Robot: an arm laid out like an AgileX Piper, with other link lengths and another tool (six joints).
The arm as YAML. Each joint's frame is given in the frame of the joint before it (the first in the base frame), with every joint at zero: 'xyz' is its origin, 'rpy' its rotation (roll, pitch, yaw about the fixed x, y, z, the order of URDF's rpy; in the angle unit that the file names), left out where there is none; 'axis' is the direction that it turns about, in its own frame. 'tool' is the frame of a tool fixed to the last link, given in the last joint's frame.
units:
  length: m
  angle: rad
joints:
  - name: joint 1
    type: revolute
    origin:
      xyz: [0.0, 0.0, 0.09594]
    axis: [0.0, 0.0, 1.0]
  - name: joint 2
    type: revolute
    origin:
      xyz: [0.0, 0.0, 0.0]
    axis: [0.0, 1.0, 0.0]
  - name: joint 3
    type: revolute
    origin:
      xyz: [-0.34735, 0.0, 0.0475]
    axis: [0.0, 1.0, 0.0]
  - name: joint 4
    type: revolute
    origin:
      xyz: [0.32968, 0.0, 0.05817]
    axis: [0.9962, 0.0, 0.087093]
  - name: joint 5
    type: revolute
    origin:
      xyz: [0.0, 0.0, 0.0]
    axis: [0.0, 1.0, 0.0]
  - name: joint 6
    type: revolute
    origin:
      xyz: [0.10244, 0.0, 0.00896]
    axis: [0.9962, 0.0, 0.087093]
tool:
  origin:
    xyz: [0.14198, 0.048, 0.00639]
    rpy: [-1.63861, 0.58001, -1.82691]
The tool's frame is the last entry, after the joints.
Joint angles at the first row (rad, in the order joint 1, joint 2, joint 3, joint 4, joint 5, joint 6):
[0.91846 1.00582 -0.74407 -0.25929 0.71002 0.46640]
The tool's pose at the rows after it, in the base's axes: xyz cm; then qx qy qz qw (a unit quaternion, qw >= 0):
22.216 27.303 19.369 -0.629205 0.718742 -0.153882 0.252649
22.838 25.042 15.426 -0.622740 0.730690 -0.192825 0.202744
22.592 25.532 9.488 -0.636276 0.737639 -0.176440 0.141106
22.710 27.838 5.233 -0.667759 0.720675 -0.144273 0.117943
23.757 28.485 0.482 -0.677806 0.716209 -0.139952 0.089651
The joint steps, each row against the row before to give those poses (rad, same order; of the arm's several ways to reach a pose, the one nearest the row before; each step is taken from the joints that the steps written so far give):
[-0.00002 0.00000 0.01402 -0.09782 0.01924 0.11545]
[-0.00215 0.03677 0.05174 -0.09095 0.04142 0.08014]
[-0.03150 0.13174 0.04744 0.06294 -0.07460 -0.02365]
[-0.03410 0.15044 0.00384 0.11574 -0.13759 -0.13899]
[-0.02869 0.15799 -0.00001 0.00566 -0.10647 -0.02612]

